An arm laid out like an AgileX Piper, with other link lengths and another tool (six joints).
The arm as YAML. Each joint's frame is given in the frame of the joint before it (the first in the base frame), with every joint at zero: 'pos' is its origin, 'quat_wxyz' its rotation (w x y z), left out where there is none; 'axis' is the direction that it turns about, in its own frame. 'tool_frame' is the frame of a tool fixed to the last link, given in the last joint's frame.
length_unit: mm
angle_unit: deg
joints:
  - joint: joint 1
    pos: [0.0, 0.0, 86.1]
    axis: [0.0, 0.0, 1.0]
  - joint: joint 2
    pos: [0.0, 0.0, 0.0]
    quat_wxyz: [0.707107, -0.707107, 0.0, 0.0]
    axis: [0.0, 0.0, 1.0]
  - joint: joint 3
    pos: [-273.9, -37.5, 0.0]
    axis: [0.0, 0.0, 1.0]
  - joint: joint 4
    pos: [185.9, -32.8, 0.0]
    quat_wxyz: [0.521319, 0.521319, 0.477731, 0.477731]
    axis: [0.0, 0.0, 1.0]
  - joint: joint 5
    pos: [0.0, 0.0, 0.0]
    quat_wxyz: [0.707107, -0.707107, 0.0, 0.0]
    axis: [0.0, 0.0, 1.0]
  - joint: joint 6
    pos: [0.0, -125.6, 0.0]
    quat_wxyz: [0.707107, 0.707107, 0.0, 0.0]
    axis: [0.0, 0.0, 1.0]
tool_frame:
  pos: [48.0, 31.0, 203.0]
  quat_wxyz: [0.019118, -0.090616, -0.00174, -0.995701]
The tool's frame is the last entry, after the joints.
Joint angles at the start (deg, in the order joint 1, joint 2, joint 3, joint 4, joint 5, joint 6):
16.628, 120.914, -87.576, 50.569, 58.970, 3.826
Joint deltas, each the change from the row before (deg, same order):
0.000, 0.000, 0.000, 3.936, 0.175, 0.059
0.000, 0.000, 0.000, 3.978, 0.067, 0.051
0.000, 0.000, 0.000, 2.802, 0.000, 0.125
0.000, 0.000, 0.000, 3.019, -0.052, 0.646
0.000, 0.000, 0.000, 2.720, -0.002, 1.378
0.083, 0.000, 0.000, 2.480, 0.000, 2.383
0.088, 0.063, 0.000, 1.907, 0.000, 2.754
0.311, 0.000, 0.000, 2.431, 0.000, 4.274
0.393, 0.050, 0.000, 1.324, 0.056, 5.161
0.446, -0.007, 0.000, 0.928, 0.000, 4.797
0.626, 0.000, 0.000, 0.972, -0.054, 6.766
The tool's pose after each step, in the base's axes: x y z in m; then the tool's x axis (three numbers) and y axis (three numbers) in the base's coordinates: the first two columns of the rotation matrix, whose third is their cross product. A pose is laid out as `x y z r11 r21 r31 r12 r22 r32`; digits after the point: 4 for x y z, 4 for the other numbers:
0.2958 0.3687 0.0340 0.9372 -0.0778 -0.3401 -0.3068 -0.6480 -0.6971
0.3013 0.3806 0.0509 0.9278 -0.0877 -0.3626 -0.3406 -0.5955 -0.7276
0.3060 0.3884 0.0631 0.9204 -0.0950 -0.3793 -0.3651 -0.5564 -0.7464
0.3120 0.3961 0.0766 0.9085 -0.1072 -0.4039 -0.3989 -0.5104 -0.7618
0.3182 0.4026 0.0895 0.8910 -0.1222 -0.4373 -0.4408 -0.4638 -0.7685
0.3245 0.4087 0.1020 0.8643 -0.1401 -0.4831 -0.4942 -0.4148 -0.7640
0.3302 0.4131 0.1114 0.8327 -0.1568 -0.5310 -0.5479 -0.3715 -0.7495
0.3370 0.4193 0.1243 0.7812 -0.1736 -0.5997 -0.6212 -0.3120 -0.7189
0.3417 0.4238 0.1317 0.7176 -0.1893 -0.6702 -0.6945 -0.2649 -0.6689
0.3451 0.4278 0.1372 0.6550 -0.1999 -0.7287 -0.7545 -0.2258 -0.6163
0.3495 0.4325 0.1425 0.5601 -0.2114 -0.8010 -0.8280 -0.1751 -0.5327

